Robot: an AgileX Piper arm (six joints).
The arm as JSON. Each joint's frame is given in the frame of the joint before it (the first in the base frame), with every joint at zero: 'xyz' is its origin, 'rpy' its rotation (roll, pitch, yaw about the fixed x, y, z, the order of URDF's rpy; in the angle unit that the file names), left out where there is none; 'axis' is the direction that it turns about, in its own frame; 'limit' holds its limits. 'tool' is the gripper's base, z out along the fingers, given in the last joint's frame.
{
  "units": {
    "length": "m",
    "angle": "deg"
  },
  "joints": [
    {
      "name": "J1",
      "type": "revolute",
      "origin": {
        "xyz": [
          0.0,
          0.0,
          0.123
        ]
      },
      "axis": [
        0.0,
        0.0,
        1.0
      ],
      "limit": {
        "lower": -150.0,
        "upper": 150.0
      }
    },
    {
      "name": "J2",
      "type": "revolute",
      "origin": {
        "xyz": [
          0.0,
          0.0,
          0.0
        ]
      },
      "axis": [
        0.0,
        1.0,
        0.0
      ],
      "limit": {
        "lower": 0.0,
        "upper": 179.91
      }
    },
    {
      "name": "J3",
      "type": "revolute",
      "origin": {
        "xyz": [
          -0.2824,
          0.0,
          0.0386
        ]
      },
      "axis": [
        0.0,
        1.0,
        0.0
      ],
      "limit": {
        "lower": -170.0,
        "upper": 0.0
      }
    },
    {
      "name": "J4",
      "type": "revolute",
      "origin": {
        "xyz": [
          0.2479,
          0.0,
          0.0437
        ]
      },
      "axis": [
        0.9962,
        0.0,
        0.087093
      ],
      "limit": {
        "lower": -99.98,
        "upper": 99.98
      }
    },
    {
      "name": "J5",
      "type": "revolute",
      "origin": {
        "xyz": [
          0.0,
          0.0,
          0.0
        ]
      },
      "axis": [
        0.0,
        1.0,
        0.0
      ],
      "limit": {
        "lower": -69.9,
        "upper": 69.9
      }
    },
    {
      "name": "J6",
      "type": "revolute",
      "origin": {
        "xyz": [
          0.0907,
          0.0,
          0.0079
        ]
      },
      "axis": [
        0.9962,
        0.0,
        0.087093
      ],
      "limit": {
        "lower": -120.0,
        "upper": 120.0
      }
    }
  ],
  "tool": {
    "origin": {
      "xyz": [
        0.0,
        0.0,
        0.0
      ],
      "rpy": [
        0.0,
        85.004,
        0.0
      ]
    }
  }
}
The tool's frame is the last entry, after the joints.
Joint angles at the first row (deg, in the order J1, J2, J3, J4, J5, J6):
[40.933, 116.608, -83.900, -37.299, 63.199, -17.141]
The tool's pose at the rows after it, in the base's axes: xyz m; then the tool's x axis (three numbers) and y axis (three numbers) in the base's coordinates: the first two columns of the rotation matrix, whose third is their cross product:
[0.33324, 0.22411, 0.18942, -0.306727, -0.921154, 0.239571, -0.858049, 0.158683, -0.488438]
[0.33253, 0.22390, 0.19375, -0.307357, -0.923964, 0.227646, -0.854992, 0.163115, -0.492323]
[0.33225, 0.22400, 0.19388, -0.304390, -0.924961, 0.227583, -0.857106, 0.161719, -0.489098]
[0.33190, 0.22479, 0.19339, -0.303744, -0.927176, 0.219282, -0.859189, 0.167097, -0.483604]
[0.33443, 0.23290, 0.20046, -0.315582, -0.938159, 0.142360, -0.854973, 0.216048, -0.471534]
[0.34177, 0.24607, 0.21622, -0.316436, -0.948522, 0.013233, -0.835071, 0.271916, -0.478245]
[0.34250, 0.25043, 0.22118, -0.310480, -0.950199, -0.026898, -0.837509, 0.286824, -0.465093]
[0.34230, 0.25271, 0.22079, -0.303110, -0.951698, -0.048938, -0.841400, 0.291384, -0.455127]
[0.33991, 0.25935, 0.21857, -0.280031, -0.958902, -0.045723, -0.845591, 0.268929, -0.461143]
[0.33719, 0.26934, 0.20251, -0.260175, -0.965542, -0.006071, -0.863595, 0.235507, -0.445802]
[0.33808, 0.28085, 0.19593, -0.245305, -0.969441, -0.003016, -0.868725, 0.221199, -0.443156]
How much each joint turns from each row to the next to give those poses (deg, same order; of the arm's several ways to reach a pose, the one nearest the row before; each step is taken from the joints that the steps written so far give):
[0.000, -0.700, 0.002, 0.203, -0.001, 0.001]
[0.001, -0.649, -0.002, 0.220, -0.118, -0.107]
[-0.001, -0.045, 0.001, 0.235, -0.002, -0.284]
[0.000, 0.001, -0.001, 0.606, -0.311, -0.097]
[0.001, 0.000, -2.221, 3.385, -1.283, -0.121]
[-0.001, 0.000, -3.926, 3.340, -2.956, -0.002]
[0.001, -0.088, -1.167, 2.123, -0.715, -0.852]
[-0.001, 0.000, 0.001, 1.221, -1.045, -0.458]
[0.939, 0.487, -0.213, -0.474, -0.402, -0.120]
[1.299, 2.397, -0.398, -0.258, 0.501, -0.054]
[1.014, 2.121, -2.090, 0.096, 0.232, 0.001]

